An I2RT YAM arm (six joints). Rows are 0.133 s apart.
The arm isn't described. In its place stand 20 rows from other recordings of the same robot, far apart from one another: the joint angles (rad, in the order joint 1, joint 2, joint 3, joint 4, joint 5, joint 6), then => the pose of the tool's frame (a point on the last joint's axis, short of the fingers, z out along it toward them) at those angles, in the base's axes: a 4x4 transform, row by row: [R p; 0 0 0 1], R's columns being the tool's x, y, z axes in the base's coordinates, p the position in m.
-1.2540 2.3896 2.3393 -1.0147 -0.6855 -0.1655 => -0.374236, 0.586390, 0.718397, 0.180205; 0.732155, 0.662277, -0.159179, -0.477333; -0.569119, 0.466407, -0.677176, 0.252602; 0, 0, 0, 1
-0.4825 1.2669 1.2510 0.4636 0.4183 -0.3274 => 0.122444, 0.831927, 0.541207, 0.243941; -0.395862, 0.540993, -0.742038, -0.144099; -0.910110, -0.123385, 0.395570, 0.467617; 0, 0, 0, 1
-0.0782 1.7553 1.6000 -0.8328 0.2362 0.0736 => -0.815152, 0.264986, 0.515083, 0.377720; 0.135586, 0.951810, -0.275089, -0.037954; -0.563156, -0.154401, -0.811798, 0.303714; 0, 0, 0, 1
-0.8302 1.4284 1.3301 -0.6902 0.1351 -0.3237 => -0.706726, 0.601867, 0.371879, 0.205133; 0.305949, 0.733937, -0.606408, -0.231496; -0.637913, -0.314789, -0.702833, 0.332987; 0, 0, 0, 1
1.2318 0.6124 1.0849 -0.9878 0.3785 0.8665 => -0.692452, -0.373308, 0.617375, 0.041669; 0.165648, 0.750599, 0.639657, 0.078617; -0.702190, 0.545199, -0.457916, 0.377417; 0, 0, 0, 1
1.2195 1.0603 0.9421 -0.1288 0.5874 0.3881 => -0.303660, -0.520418, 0.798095, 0.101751; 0.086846, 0.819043, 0.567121, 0.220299; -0.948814, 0.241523, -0.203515, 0.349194; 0, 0, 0, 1
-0.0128 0.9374 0.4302 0.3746 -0.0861 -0.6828 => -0.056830, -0.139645, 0.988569, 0.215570; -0.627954, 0.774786, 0.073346, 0.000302; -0.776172, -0.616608, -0.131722, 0.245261; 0, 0, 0, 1
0.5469 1.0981 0.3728 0.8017 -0.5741 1.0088 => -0.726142, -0.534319, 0.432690, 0.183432; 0.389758, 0.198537, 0.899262, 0.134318; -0.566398, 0.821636, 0.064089, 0.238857; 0, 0, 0, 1
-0.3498 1.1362 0.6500 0.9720 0.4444 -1.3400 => -0.548560, 0.579490, 0.602721, 0.227124; -0.735471, 0.008448, -0.677504, -0.099147; -0.397699, -0.814935, 0.421564, 0.341085; 0, 0, 0, 1
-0.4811 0.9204 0.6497 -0.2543 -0.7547 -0.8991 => -0.129025, -0.465048, 0.875833, 0.187470; -0.575893, 0.754152, 0.315599, -0.070349; -0.807279, -0.463665, -0.365122, 0.265817; 0, 0, 0, 1
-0.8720 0.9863 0.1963 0.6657 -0.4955 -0.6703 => -0.292369, 0.240421, 0.925591, 0.137694; -0.501581, 0.785514, -0.362471, -0.137563; -0.814210, -0.570234, -0.109069, 0.188812; 0, 0, 0, 1
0.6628 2.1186 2.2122 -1.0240 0.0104 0.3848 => -0.814988, -0.328491, 0.477377, 0.363858; -0.160008, 0.919345, 0.359448, 0.283558; -0.556950, 0.216561, -0.801816, 0.333624; 0, 0, 0, 1
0.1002 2.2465 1.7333 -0.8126 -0.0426 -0.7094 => -0.660608, -0.712387, 0.236857, 0.452158; -0.720484, 0.690265, 0.066615, 0.046983; -0.210950, -0.126646, -0.969258, 0.145180; 0, 0, 0, 1
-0.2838 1.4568 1.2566 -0.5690 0.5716 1.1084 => 0.246835, 0.869118, 0.428609, 0.298625; 0.712085, 0.137316, -0.688534, -0.107162; -0.657272, 0.475161, -0.584992, 0.313571; 0, 0, 0, 1
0.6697 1.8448 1.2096 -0.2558 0.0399 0.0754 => -0.653233, -0.552961, 0.517224, 0.309097; -0.421203, 0.833045, 0.358641, 0.242922; -0.629185, 0.016420, -0.777082, 0.185369; 0, 0, 0, 1
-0.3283 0.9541 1.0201 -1.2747 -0.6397 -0.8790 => -0.609756, -0.644376, 0.461495, 0.143310; -0.444993, 0.760156, 0.473439, -0.026364; -0.655880, 0.083320, -0.750252, 0.308988; 0, 0, 0, 1
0.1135 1.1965 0.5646 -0.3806 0.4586 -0.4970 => -0.803423, -0.286245, 0.522087, 0.213137; -0.521876, 0.760666, -0.386047, 0.008434; -0.286630, -0.582624, -0.760521, 0.173084; 0, 0, 0, 1
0.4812 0.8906 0.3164 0.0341 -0.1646 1.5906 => -0.572022, 0.467246, 0.674146, 0.162038; 0.813968, 0.221929, 0.536846, 0.091187; 0.101226, 0.855821, -0.507272, 0.179940; 0, 0, 0, 1
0.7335 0.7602 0.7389 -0.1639 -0.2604 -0.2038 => 0.035018, -0.845295, 0.533151, 0.128648; -0.231714, 0.512073, 0.827097, 0.128283; -0.972153, -0.152502, -0.177935, 0.330222; 0, 0, 0, 1
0.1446 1.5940 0.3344 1.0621 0.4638 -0.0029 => -0.195055, 0.304637, 0.932282, 0.261603; -0.031024, 0.948148, -0.316312, 0.022000; -0.980302, -0.090622, -0.175490, 0.141803; 0, 0, 0, 1
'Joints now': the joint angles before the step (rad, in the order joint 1, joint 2, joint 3, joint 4, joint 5, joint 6). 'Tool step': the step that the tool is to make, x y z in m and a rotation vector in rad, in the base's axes. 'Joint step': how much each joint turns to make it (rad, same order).
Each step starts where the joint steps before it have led.
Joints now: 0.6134, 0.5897, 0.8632, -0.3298, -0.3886, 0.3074
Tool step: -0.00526, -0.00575, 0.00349, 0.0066, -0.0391, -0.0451
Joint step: -0.0018, -0.0298, 0.0019, -0.0018, 0.0440, -0.0164
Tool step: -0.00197, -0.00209, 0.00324, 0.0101, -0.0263, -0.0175
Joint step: 0.0001, -0.0098, 0.0030, 0.0122, 0.0177, -0.0070
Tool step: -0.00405, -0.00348, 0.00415, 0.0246, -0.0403, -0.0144
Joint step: -0.0005, -0.0210, -0.0025, 0.0275, 0.0138, -0.0035
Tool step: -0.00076, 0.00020, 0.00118, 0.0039, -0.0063, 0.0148
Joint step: 0.0013, -0.0002, 0.0018, 0.0055, -0.0135, 0.0002
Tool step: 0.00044, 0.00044, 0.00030, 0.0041, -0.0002, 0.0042
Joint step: -0.0004, 0.0022, -0.0006, 0.0065, -0.0044, 0.0037
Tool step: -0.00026, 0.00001, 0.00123, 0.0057, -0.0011, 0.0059
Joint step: -0.0004, 0.0011, 0.0029, 0.0039, -0.0061, 0.0047
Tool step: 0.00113, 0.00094, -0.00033, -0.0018, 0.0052, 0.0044
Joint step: -0.0003, 0.0057, 0.0004, 0.0006, -0.0046, 0.0019
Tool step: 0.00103, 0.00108, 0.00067, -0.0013, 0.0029, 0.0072
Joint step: 0.0007, 0.0077, 0.0041, 0.0008, -0.0065, 0.0010
